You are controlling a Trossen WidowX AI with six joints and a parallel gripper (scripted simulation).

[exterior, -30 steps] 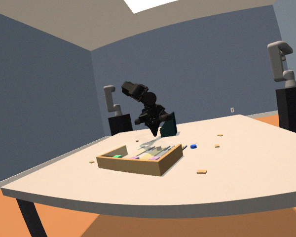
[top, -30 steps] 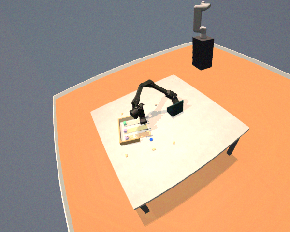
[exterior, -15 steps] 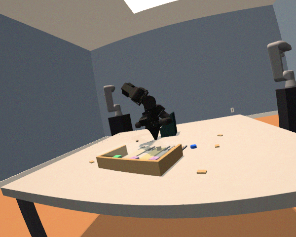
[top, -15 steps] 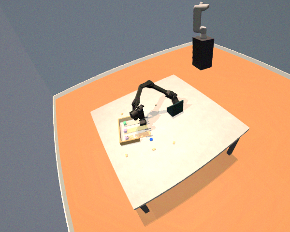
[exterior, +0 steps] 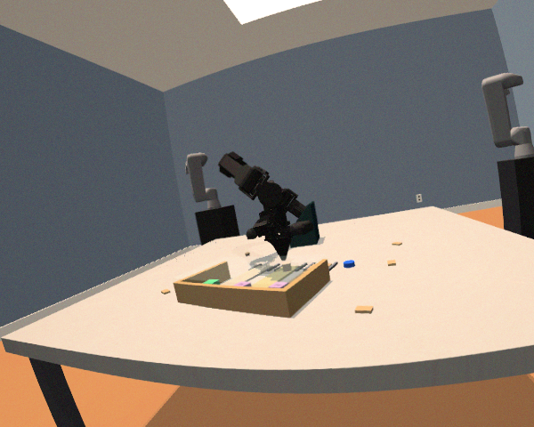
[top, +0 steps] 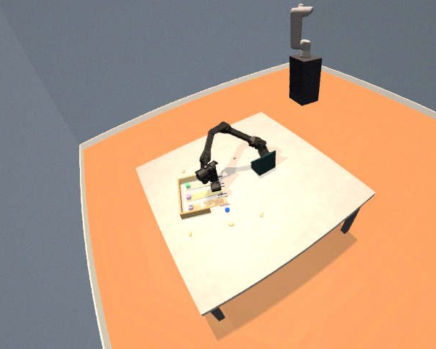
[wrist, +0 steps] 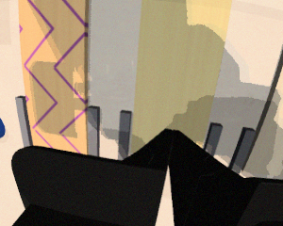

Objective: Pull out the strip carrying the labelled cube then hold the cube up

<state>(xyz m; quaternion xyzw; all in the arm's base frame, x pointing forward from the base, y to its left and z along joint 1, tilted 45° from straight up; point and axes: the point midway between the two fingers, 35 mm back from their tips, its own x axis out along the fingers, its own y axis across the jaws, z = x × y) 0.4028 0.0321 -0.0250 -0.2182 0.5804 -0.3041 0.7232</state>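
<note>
Right now the pale yellow strip is 9 cm ahead of my gripper tip, 3 cm below it and 2 cm to the right of it. Also, from my gripper tip: blue disc (18 cm to the left, 3 cm below).
</note>
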